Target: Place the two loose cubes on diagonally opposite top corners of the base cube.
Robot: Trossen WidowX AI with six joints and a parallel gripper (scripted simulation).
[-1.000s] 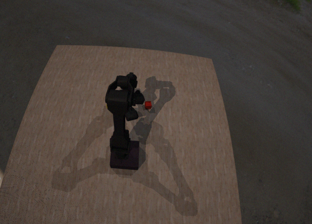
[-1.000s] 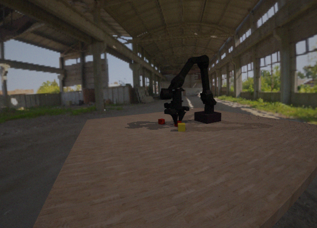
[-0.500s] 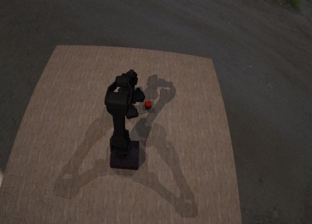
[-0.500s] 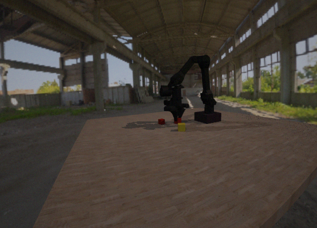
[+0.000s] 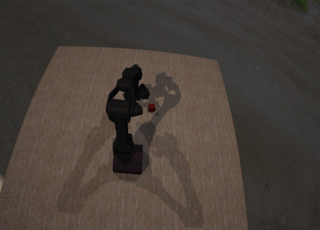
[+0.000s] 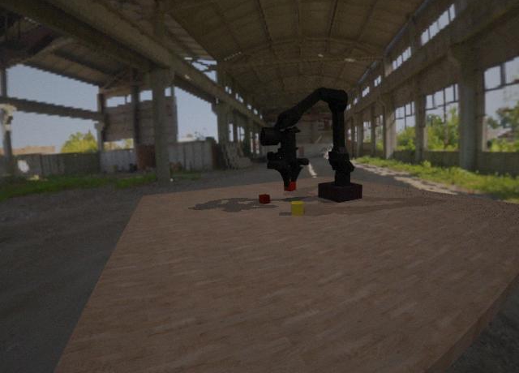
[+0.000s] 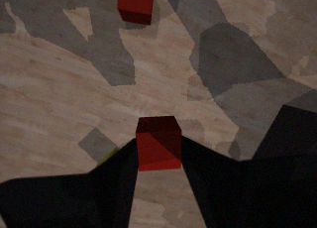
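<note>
The yellow cube lies 100 mm to the left of my gripper tip, 60 mm below it and 40 mm ahead of it.
</note>
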